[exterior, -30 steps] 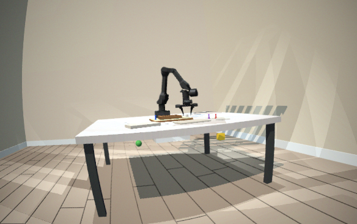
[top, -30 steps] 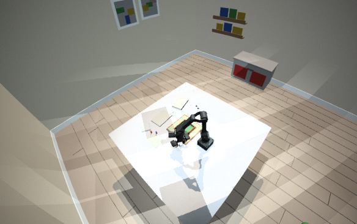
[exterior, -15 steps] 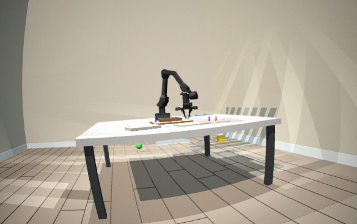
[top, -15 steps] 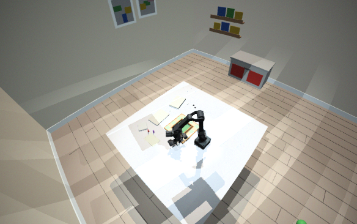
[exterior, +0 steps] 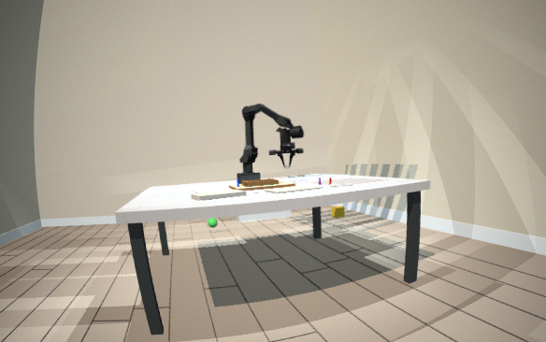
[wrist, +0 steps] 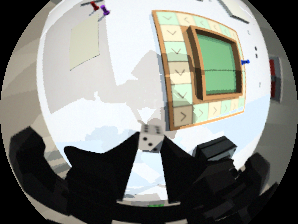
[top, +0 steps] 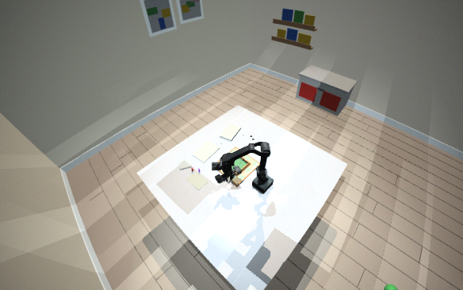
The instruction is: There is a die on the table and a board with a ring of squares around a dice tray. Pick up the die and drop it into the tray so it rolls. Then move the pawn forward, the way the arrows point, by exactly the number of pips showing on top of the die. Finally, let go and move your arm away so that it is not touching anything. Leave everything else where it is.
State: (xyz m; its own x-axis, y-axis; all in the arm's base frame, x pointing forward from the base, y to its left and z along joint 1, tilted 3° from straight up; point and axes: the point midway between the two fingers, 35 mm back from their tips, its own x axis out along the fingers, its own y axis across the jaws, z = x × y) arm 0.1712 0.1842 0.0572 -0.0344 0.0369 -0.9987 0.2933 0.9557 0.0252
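Now: the blue pawn 300 mm to the right of my gripper tip, 120 mm ahead of it and 60 mm below it. The rest, counted from my gripper tip: red pawn: 330 mm ahead, 100 mm to the left, 70 mm below; then white die: right at my gripper tip; then purple pawn: 280 mm ahead, 70 mm to the left, 70 mm below.
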